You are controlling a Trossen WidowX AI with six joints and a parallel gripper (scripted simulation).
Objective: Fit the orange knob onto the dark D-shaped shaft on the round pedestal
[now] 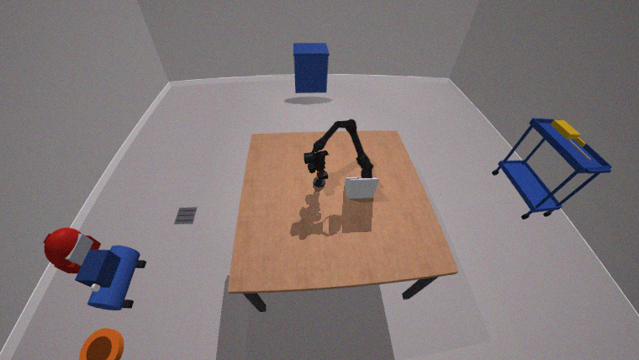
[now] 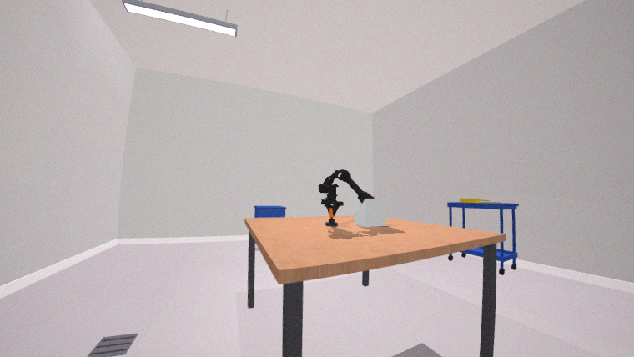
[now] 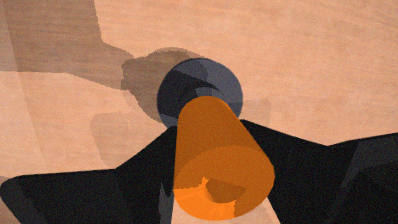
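My gripper tip is 2 cm below the orange knob. Also, from my gripper tip: dark round pedestal 4 cm below.
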